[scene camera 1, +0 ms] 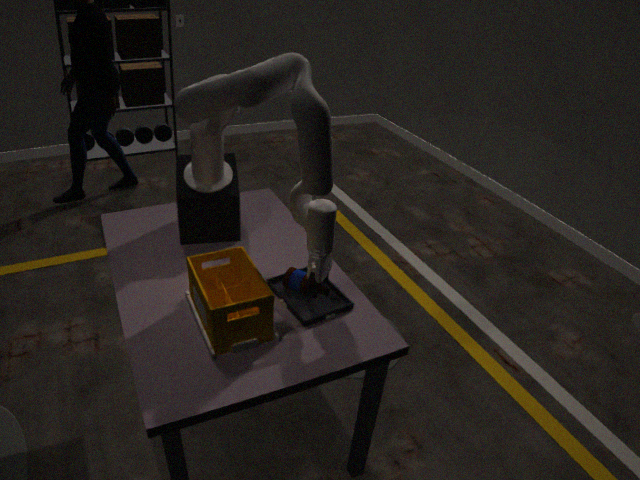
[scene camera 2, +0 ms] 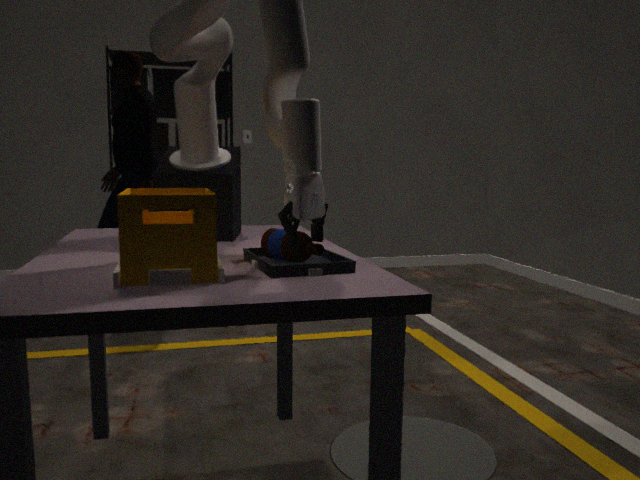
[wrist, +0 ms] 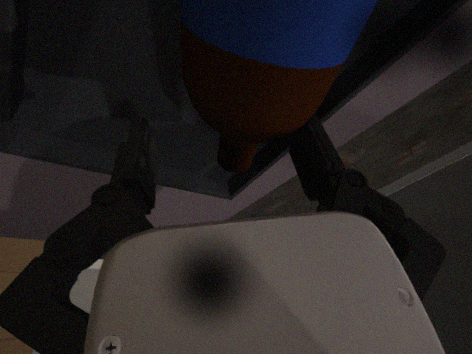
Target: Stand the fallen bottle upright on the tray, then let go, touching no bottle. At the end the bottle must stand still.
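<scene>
The brown bottle with a blue label (scene camera 1: 297, 280) (scene camera 2: 277, 243) (wrist: 270, 40) lies on its side on the dark tray (scene camera 1: 316, 313) (scene camera 2: 336, 267) (wrist: 65, 97). Its neck points to the right in the scene camera 2 view and toward the gripper's palm in the wrist view. My gripper (scene camera 1: 318, 287) (scene camera 2: 306, 241) (wrist: 227, 134) is open and points down over the bottle's shoulder and neck end. One finger is on each side of the shoulder in the wrist view, with a wider gap on the left. Contact between fingers and bottle cannot be told. The bottle's base is outside the wrist view.
A yellow crate (scene camera 1: 235, 330) (scene camera 2: 168, 248) stands left of the tray on the table (scene camera 1: 258, 377) (scene camera 2: 258, 299), taller than the tray. The arm's dark pedestal (scene camera 1: 209, 217) is behind. A person (scene camera 1: 95, 77) (scene camera 2: 134, 124) is in the background by a shelf unit (scene camera 1: 172, 77).
</scene>
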